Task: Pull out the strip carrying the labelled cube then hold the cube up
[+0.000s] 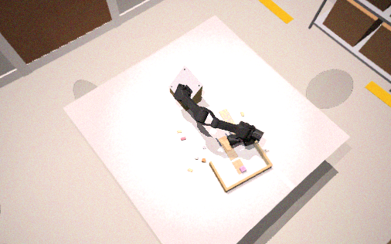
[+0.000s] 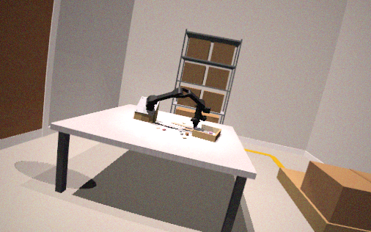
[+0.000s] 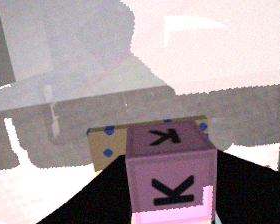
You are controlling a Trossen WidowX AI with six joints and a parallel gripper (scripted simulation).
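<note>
Right now my gripper tip is 90 mm to the left of the strip, 10 mm past it and 10 mm above it.
</note>
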